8 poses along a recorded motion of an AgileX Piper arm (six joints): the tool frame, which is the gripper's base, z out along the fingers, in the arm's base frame.
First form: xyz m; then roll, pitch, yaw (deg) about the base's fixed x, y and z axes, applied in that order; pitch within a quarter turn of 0, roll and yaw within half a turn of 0.
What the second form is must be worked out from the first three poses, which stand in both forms.
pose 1, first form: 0.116, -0.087, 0.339, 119.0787, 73.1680, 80.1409
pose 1, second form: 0.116, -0.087, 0.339, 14.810, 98.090, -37.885
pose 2, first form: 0.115, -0.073, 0.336, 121.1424, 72.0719, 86.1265
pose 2, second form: 0.115, -0.073, 0.336, 15.478, 99.160, -33.768
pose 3, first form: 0.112, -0.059, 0.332, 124.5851, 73.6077, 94.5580
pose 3, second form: 0.112, -0.059, 0.332, 13.614, 99.218, -28.924
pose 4, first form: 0.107, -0.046, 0.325, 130.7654, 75.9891, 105.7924
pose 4, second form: 0.107, -0.046, 0.325, 10.702, 99.096, -24.119
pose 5, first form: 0.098, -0.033, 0.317, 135.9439, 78.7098, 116.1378
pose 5, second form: 0.098, -0.033, 0.317, 7.903, 98.088, -19.246
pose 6, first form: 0.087, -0.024, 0.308, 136.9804, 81.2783, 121.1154
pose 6, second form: 0.087, -0.024, 0.308, 5.975, 96.365, -15.532
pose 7, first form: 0.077, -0.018, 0.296, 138.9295, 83.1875, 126.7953
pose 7, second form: 0.077, -0.018, 0.296, 4.488, 95.131, -11.933
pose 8, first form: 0.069, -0.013, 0.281, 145.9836, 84.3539, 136.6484
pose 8, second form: 0.069, -0.013, 0.281, 3.166, 94.678, -9.206
